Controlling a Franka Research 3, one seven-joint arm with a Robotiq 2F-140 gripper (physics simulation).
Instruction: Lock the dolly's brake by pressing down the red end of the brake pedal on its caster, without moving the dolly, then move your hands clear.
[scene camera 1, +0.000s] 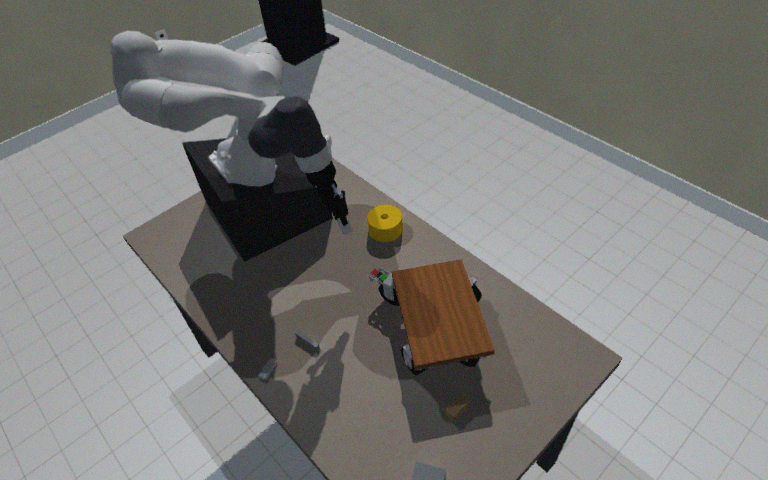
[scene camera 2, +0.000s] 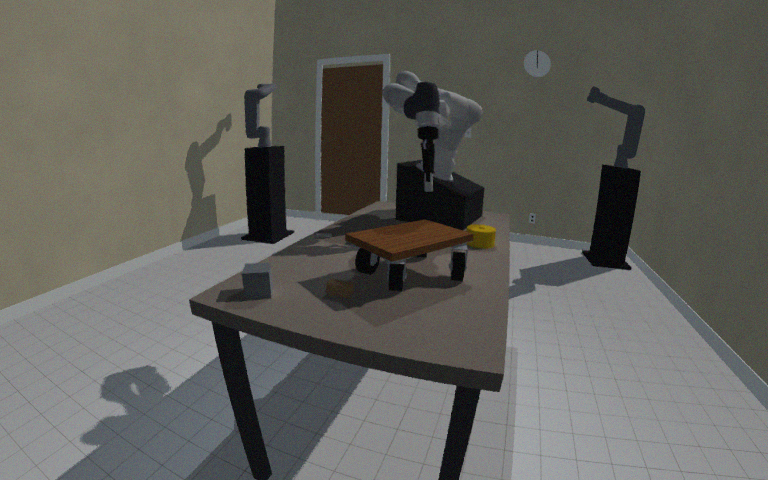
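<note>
The dolly (scene camera 1: 444, 314) (scene camera 2: 410, 236) has a flat wooden top and stands on its casters on the table (scene camera 1: 566, 356) (scene camera 2: 317, 322). The brake pedal (scene camera 1: 378, 275) sticks out from the caster at the dolly's corner nearest the robot base in scene camera 1. Its red end (scene camera 1: 374, 272) points away from the dolly and its green end (scene camera 1: 383, 277) lies nearer the caster. The pedal's tilt is too small to tell. In scene camera 2 the pedal is hidden behind the dolly. My gripper (scene camera 1: 344, 228) (scene camera 2: 428, 189) is shut and empty, above the table, apart from the pedal and the dolly.
A yellow cylinder (scene camera 1: 385, 223) (scene camera 2: 481, 236) stands between the gripper and the table's far edge. A small orange-brown block (scene camera 1: 456, 406) (scene camera 2: 339, 288) lies in the dolly's shadow. A grey block (scene camera 1: 428, 470) (scene camera 2: 256, 281) stands near the table edge. Two small grey pieces (scene camera 1: 307, 343) (scene camera 1: 267, 370) lie left of the dolly.
</note>
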